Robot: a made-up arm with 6 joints. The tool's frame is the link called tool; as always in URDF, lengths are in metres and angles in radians.
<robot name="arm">
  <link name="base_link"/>
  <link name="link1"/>
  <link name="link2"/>
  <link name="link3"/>
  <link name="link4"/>
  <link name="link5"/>
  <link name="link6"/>
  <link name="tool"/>
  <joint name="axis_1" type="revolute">
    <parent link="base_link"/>
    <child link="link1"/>
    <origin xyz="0 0 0.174" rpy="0 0 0"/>
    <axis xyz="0 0 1"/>
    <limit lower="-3.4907" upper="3.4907" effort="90" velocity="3"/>
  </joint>
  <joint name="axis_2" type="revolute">
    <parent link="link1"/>
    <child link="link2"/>
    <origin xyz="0 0 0" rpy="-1.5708 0 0"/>
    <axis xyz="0 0 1"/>
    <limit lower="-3.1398" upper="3.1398" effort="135" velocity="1.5"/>
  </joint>
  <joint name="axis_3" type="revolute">
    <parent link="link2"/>
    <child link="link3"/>
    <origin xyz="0 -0.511 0" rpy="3.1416 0 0"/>
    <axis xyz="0 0 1"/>
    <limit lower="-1.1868" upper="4.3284" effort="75" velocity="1.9"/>
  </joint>
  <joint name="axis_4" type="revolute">
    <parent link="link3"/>
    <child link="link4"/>
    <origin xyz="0 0 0" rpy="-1.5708 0 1.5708"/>
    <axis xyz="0 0 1"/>
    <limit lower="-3.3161" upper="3.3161" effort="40" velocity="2.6"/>
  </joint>
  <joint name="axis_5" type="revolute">
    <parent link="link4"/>
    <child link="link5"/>
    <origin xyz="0 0 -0.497" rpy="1.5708 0 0"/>
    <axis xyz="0 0 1"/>
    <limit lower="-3.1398" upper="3.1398" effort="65" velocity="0.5"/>
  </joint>
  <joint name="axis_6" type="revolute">
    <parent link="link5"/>
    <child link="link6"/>
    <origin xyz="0 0 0.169" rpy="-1.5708 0 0"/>
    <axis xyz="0 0 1"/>
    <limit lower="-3.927" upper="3.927" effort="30" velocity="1.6"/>
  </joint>
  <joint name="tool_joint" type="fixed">
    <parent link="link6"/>
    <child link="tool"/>
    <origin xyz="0 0 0" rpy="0 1.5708 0"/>
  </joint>
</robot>
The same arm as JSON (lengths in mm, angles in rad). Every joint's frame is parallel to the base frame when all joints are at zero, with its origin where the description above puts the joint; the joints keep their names.
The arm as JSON. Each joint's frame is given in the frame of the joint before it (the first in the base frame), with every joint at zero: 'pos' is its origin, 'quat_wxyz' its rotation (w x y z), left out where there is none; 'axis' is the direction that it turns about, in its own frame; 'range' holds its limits. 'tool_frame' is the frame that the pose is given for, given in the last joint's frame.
{"length_unit": "mm", "angle_unit": "rad", "joints": [{"joint": "axis_1", "pos": [0.0, 0.0, 174.0], "axis": [0.0, 0.0, 1.0], "range": [-3.4907, 3.4907]}, {"joint": "axis_2", "pos": [0.0, 0.0, 0.0], "axis": [0.0, 1.0, 0.0], "range": [-3.1398, 3.1398]}, {"joint": "axis_3", "pos": [0.0, 0.0, 511.0], "axis": [0.0, -1.0, 0.0], "range": [-1.1868, 4.3284]}, {"joint": "axis_4", "pos": [0.0, 0.0, 0.0], "axis": [-1.0, 0.0, 0.0], "range": [-3.3161, 3.3161]}, {"joint": "axis_5", "pos": [497.0, 0.0, 0.0], "axis": [0.0, -1.0, 0.0], "range": [-3.1398, 3.1398]}, {"joint": "axis_6", "pos": [0.0, -169.0, 0.0], "axis": [-1.0, 0.0, 0.0], "range": [-3.927, 3.927]}], "tool_frame": {"pos": [0.0, 0.0, 0.0], "quat_wxyz": [1.0, 0.000002, 0.0, -0.000002]}}
